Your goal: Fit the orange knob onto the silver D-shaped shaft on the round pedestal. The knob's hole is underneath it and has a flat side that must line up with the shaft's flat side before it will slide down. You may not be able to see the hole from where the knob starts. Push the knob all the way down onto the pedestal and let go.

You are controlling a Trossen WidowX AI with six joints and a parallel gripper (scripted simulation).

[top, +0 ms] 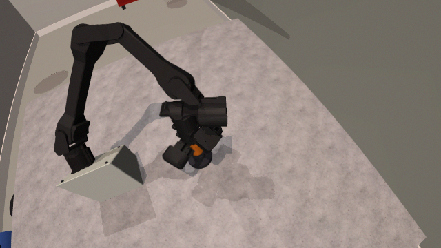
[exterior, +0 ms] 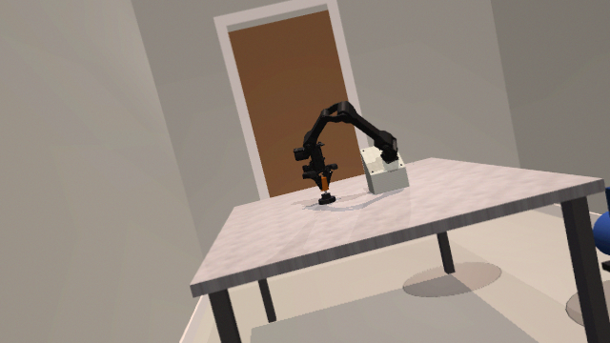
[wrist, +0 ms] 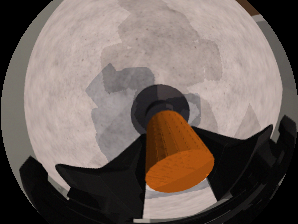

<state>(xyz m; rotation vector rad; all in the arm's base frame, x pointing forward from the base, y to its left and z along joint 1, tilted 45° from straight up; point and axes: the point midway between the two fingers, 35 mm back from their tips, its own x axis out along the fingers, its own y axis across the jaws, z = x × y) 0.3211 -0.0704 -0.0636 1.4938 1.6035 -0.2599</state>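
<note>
The orange knob is 4 cm above my gripper tip. The rest, counted from my gripper tip: black round pedestal (4 cm below).
</note>
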